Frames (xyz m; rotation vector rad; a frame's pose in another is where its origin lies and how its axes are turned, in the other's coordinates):
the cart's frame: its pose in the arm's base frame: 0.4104 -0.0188 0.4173 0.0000 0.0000 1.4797
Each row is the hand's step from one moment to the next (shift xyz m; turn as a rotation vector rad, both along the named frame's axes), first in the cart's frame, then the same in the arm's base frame.
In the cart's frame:
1: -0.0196 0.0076 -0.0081 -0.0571 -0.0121 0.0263
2: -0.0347 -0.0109 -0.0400 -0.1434 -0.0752 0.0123
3: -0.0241 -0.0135 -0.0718 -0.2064 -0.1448 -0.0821
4: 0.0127 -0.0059 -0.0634 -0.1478 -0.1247 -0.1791
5: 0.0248 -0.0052 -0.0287 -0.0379 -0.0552 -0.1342
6: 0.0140 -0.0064 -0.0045 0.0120 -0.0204 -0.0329
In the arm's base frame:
1: -0.0094 -0.0188 -0.0081 0.0069 -0.0580 0.0263
2: 0.0077 -0.0355 -0.0400 0.0618 -0.1496 0.0123
3: 0.0113 -0.0252 -0.0718 0.1254 -0.2187 -0.0821
4: 0.0070 0.0121 -0.0634 0.1107 -0.1585 -0.1791
5: 0.0074 0.0242 -0.0287 0.0515 -0.0428 -0.1342
6: 0.0076 0.0134 -0.0045 0.0214 0.0101 -0.0329

